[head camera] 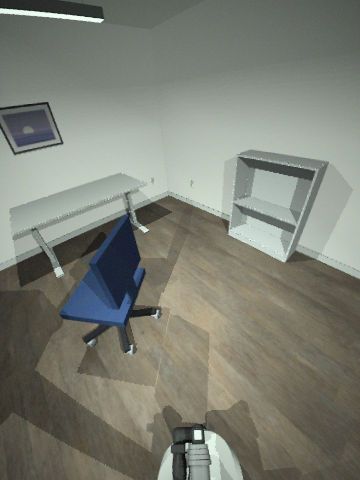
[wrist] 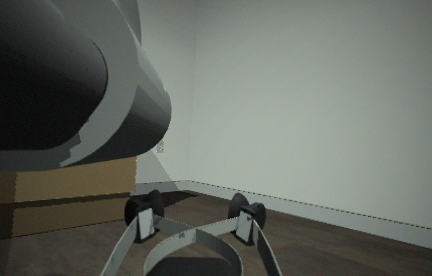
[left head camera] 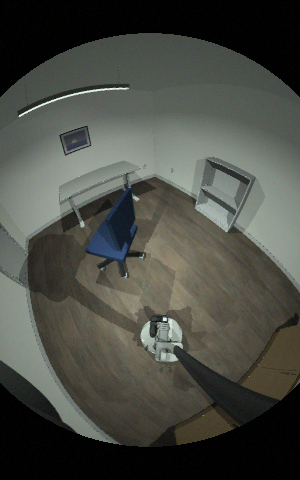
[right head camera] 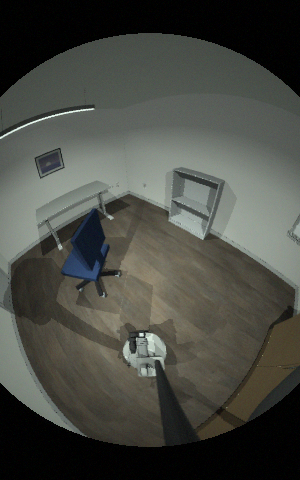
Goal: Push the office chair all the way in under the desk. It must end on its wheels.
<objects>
An office chair [head camera: 106, 295]: 113 cm from the lens. A shelf unit [head camera: 293, 182]: 228 cm from the lens. The marked spots on the office chair and the shelf unit are 202 cm apart.
</objects>
